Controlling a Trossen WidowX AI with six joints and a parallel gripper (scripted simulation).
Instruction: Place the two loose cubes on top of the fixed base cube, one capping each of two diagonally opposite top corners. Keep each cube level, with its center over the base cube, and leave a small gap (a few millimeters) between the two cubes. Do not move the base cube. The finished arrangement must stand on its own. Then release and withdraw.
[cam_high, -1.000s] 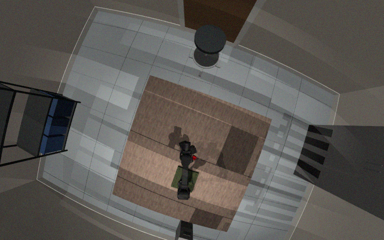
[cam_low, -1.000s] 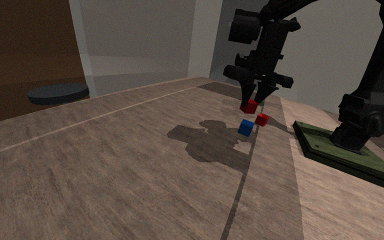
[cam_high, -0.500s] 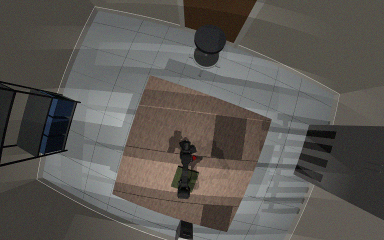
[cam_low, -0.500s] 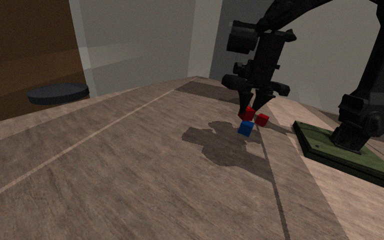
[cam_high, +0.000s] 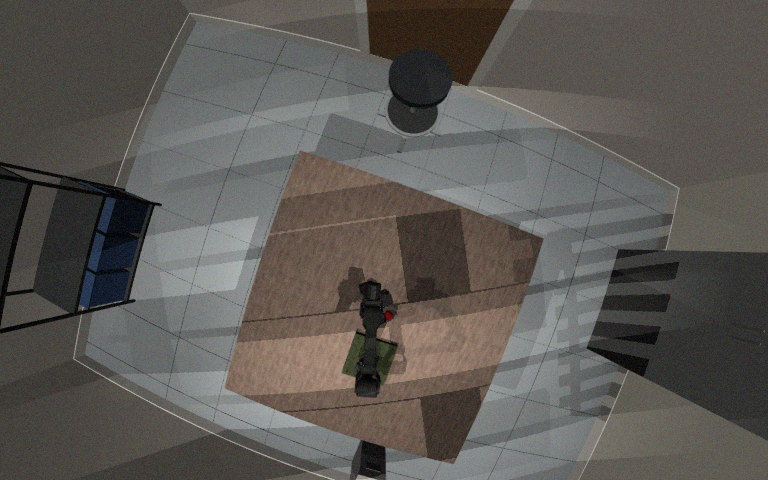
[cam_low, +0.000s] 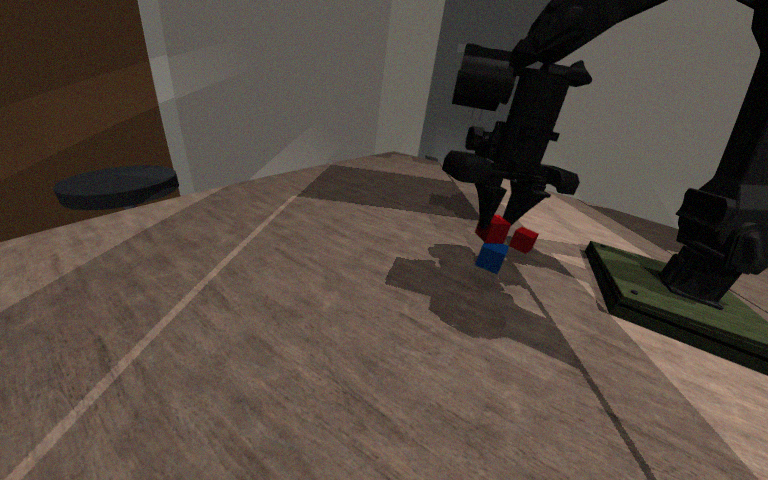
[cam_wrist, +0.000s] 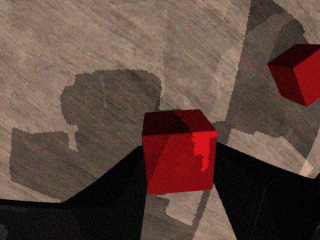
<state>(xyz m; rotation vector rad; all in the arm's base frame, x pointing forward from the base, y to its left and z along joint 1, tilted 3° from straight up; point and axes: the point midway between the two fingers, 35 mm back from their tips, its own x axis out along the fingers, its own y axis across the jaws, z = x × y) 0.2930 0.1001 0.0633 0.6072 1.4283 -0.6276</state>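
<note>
Now: the blue cube 4 cm below my gripper tip, 1 cm to the left of it and 1 cm behind it.
</note>
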